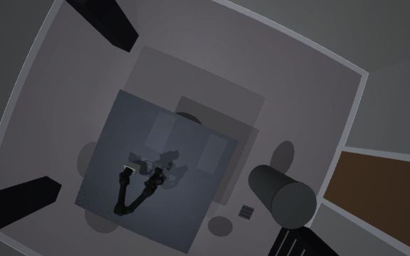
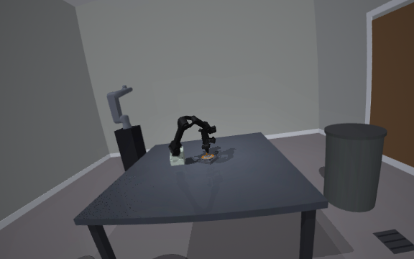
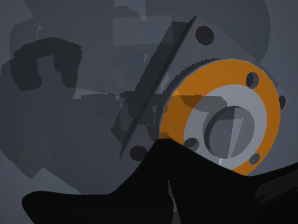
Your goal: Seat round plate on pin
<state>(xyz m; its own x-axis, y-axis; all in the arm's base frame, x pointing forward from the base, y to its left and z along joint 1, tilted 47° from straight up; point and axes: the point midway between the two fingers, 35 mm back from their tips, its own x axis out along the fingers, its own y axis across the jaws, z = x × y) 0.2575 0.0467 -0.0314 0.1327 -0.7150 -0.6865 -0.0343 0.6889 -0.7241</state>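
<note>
My gripper tip is now 5 cm to the left of the base and 2 cm above it.
</note>
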